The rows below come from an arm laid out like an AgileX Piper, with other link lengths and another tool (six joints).
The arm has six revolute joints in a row. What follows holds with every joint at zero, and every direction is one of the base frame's.
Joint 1 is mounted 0.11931 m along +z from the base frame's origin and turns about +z.
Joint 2 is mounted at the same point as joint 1 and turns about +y.
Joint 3 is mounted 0.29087 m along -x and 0.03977 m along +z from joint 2 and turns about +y.
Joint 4 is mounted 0.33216 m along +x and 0.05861 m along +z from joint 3 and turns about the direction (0.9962, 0, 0.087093).
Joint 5 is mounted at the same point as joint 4 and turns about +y.
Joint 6 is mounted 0.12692 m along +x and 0.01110 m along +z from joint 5 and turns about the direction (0.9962, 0, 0.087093).
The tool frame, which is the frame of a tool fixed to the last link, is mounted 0.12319 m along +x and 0.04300 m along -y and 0.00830 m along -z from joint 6; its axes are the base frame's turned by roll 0.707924, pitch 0.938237 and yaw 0.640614 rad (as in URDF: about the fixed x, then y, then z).
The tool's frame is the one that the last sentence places.
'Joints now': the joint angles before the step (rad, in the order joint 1, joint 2, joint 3, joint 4, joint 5, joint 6). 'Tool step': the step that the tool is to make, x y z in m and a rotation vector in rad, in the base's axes. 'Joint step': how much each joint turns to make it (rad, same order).
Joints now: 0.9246 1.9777 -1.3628 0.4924 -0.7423 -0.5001
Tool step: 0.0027 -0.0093 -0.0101 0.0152 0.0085 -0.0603
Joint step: 0.0124 0.0209 -0.0001 0.0845 -0.0517 -0.0467
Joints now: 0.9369 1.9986 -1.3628 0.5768 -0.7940 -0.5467
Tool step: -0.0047 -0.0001 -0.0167 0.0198 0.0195 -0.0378
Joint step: 0.0263 0.0299 -0.0002 0.0692 -0.0509 -0.0173
